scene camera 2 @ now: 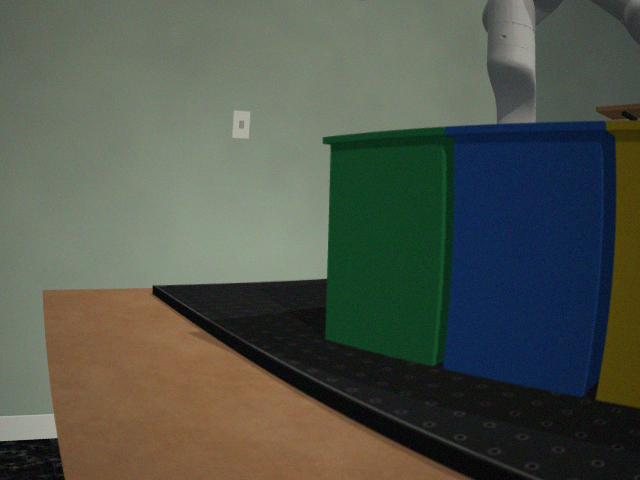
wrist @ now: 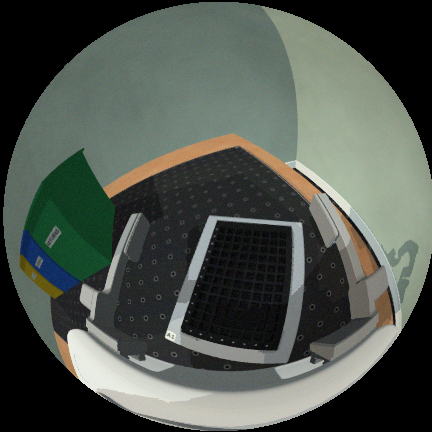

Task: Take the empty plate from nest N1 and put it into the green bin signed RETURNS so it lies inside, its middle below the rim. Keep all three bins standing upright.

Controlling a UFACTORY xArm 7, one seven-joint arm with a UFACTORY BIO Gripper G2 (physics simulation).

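Frame: origin at the arm's base, x ahead, y left, z up, level; metres.
Seen in the pictures: hand, its tool point: [wrist: 225, 230].
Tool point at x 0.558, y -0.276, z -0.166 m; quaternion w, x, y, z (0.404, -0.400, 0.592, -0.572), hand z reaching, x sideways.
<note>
A point is followed by its place in that frame.
My gripper [wrist: 231, 227] @[x 0.558, y -0.277, z -0.166 m] is open and empty, its fingers spread above and to either side of a light grey rectangular frame [wrist: 296, 315] @[x 0.476, y -0.305, z -0.221 m] around a black grid [wrist: 240, 275] @[x 0.540, y -0.276, z -0.217 m]. A corner tag seems to read A1; no N1 sign is readable, and I cannot tell the plate from its nest. The green bin [scene camera 2: 385, 248] @[x 0.785, y -0.001, z -0.146 m] [wrist: 75, 200] @[x 0.676, y -0.084, z -0.123 m] stands upright, left of the gripper in the wrist view, with its RETURNS sign [wrist: 53, 236] @[x 0.619, y -0.038, z -0.123 m] showing. Its inside is hidden. The gripper does not show in the scene view.
The blue bin [scene camera 2: 524, 258] @[x 0.766, y 0.125, z -0.144 m] [wrist: 55, 262] @[x 0.612, y 0.038, z -0.159 m] and yellow bin [scene camera 2: 626, 258] @[x 0.755, y 0.202, z -0.138 m] [wrist: 42, 282] stand upright in a row beside the green one. All stand on a black perforated board [scene camera 2: 258, 297] @[x 0.746, y -0.291, z -0.232 m] [wrist: 150, 280] @[x 0.576, y -0.173, z -0.232 m] on a wooden table [scene camera 2: 155, 387] @[x 0.969, y -0.027, z -0.245 m] [wrist: 150, 172] @[x 0.920, y -0.162, z -0.245 m]. The arm [scene camera 2: 511, 62] @[x 0.416, y -0.122, z 0.127 m] rises behind the bins.
</note>
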